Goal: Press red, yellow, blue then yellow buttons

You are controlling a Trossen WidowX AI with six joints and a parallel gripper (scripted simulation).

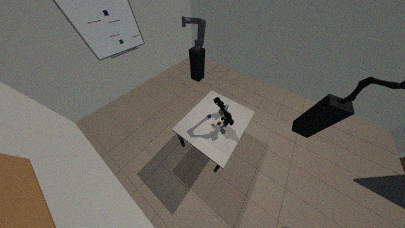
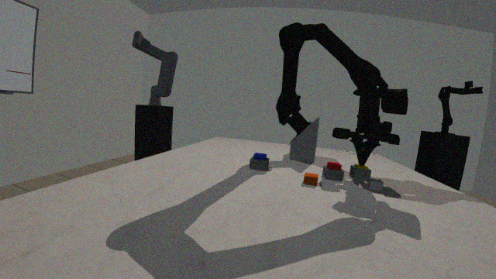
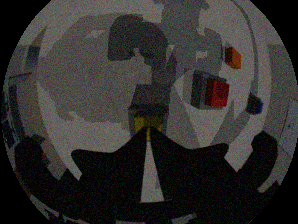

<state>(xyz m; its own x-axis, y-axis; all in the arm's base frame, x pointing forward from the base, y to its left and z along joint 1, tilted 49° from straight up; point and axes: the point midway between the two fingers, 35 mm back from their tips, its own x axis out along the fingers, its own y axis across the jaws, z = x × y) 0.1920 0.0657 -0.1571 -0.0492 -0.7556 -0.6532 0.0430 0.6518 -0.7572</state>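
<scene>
The yellow button lies 10 mm below my gripper tip. Round my gripper tip: orange block 160 mm to the right, 110 mm ahead, 20 mm below; then red button 90 mm to the right, 40 mm ahead; then grey block 110 mm ahead, 20 mm below.
</scene>
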